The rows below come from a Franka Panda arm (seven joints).
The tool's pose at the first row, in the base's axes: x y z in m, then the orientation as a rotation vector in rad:
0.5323, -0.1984, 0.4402, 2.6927, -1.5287, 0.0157
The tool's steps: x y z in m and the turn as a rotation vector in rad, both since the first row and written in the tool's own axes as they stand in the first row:
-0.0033, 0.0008, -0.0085, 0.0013, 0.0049, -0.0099
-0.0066, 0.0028, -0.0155, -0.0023, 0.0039, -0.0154
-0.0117, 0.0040, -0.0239, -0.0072, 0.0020, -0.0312
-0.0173, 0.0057, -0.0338, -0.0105, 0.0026, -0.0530
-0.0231, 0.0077, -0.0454, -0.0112, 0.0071, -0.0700
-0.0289, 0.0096, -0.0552, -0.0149, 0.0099, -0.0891
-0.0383, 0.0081, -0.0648, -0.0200, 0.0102, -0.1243
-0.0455, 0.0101, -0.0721, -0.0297, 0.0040, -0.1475
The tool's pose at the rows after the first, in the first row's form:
0.5300, -0.1956, 0.4486, 2.6991, -1.5145, 0.0229
0.5267, -0.1935, 0.4556, 2.7009, -1.5059, 0.0186
0.5232, -0.1894, 0.4638, 2.7097, -1.4831, 0.0118
0.5190, -0.1850, 0.4736, 2.7228, -1.4520, 0.0093
0.5145, -0.1805, 0.4851, 2.7325, -1.4273, 0.0142
0.5100, -0.1761, 0.4948, 2.7418, -1.3990, 0.0144
0.5066, -0.1668, 0.5040, 2.7618, -1.3486, 0.0097
0.5013, -0.1613, 0.5112, 2.7722, -1.3145, -0.0067

